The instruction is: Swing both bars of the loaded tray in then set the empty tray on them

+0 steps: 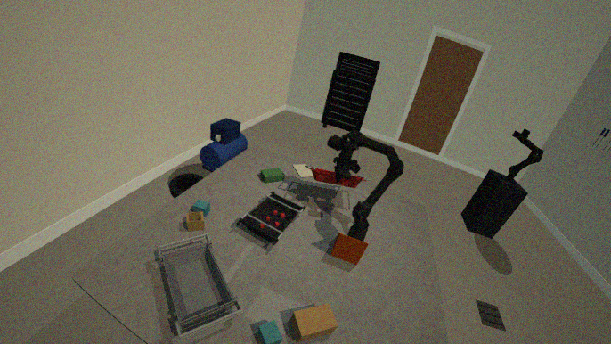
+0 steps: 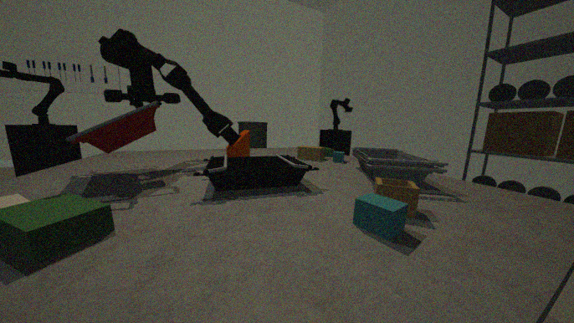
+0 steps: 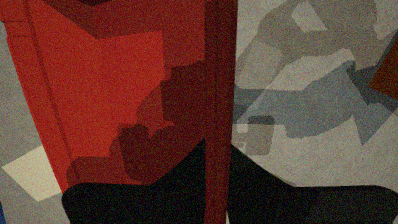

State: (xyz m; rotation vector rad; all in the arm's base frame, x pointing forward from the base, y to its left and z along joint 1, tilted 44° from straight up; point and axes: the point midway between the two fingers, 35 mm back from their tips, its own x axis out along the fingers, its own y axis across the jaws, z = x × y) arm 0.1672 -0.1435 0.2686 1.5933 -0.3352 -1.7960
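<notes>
Right now the red tray is 7 cm to the right of my gripper tip and 3 cm ahead of it. Also, from my gripper tip: pale flat card (24 cm to the right, 24 cm ahead, 15 cm below).
</notes>
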